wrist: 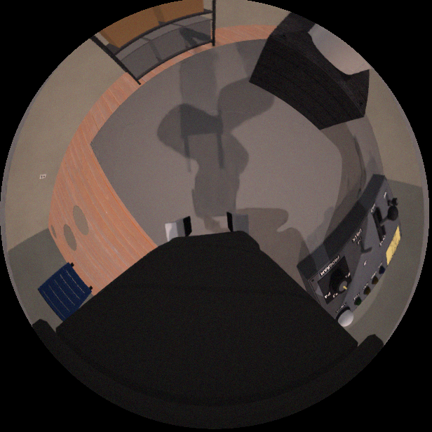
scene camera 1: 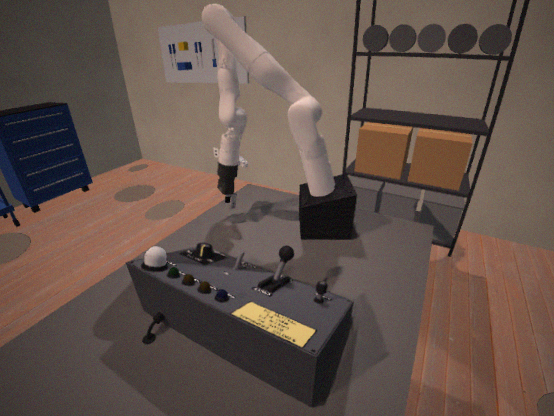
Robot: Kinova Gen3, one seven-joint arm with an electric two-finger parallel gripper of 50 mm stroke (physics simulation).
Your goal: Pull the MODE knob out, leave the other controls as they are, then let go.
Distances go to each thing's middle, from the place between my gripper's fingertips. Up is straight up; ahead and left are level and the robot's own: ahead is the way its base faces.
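I see the grey control panel point(scene camera 1: 282, 334), and it sits 35 cm ahead of my hand, 4 cm above it and 39 cm to the left of it.
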